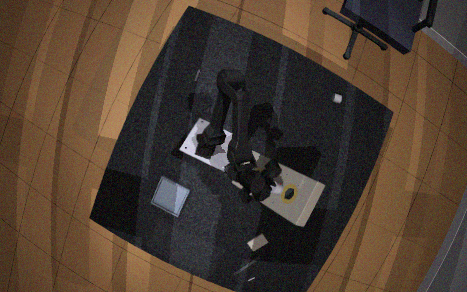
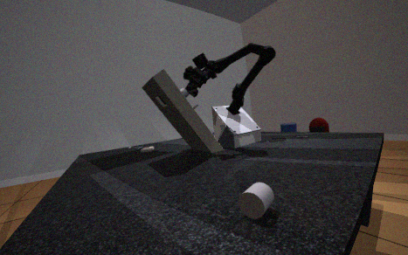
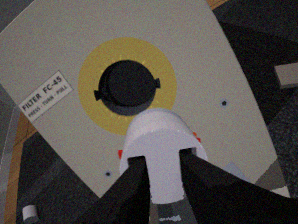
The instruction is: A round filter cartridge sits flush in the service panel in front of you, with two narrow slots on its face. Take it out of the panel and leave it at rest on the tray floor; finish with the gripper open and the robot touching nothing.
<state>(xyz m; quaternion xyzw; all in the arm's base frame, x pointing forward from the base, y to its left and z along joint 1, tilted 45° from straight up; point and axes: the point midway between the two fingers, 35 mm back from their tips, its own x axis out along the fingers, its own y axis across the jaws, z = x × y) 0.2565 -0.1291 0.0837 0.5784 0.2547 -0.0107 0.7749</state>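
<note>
Now: gripper tip 1 cm short of the round filter cartridge and 1 cm above it. The rest, counted from my gripper tip: small pale block 32 cm to the right, 28 cm below, 9 cm ahead; then grey square tray 40 cm behind, 28 cm below, 24 cm to the right.
</note>
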